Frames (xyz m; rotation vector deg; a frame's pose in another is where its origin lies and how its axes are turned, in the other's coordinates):
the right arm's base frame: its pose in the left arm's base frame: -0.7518 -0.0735 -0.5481 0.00 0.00 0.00
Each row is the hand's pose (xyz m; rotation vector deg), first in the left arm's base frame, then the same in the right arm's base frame.
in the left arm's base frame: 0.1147 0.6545 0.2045 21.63 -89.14 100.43
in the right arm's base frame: 0.8665 0.7280 0.7526 21.63 -89.14 100.43
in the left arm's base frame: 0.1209 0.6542 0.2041 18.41 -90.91 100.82
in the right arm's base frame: 0.8727 0.7277 0.7522 18.41 -90.91 100.82
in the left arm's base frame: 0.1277 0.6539 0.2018 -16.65 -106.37 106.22
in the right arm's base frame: 0.8795 0.7274 0.7499 -16.65 -106.37 106.22
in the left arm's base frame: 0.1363 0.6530 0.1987 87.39 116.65 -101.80
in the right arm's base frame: 0.8881 0.7265 0.7468 87.39 116.65 -101.80
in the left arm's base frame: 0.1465 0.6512 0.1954 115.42 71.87 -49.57
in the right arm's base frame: 0.8983 0.7247 0.7435 115.42 71.87 -49.57
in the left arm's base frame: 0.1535 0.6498 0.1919 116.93 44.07 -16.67
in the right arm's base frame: 0.9053 0.7233 0.7400 116.93 44.07 -16.67
